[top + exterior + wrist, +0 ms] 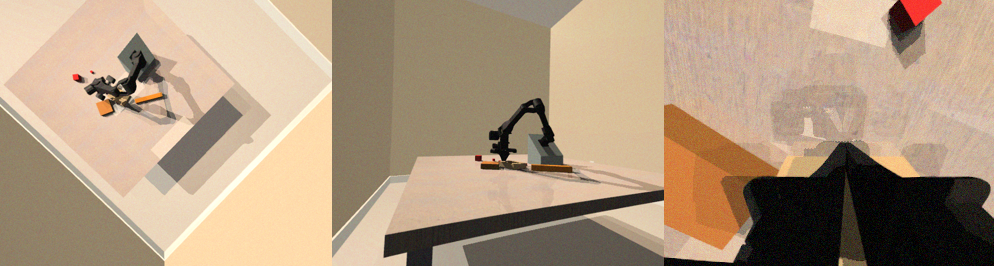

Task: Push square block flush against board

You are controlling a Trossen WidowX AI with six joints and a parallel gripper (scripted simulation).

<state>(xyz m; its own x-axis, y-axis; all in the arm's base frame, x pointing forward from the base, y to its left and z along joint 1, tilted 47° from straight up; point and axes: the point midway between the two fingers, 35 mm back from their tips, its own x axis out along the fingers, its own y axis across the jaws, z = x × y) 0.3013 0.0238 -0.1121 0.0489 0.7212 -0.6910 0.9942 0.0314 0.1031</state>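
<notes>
The tan block lies 9 cm to the left of my gripper tip, 1 cm behind it and 1 cm above it. Round my gripper tip: orange square block 13 cm ahead, 5 cm to the left, 1 cm above; orange board 28 cm to the left, 14 cm behind, 1 cm above; red cube 26 cm to the right, 7 cm ahead, 1 cm above.
</notes>
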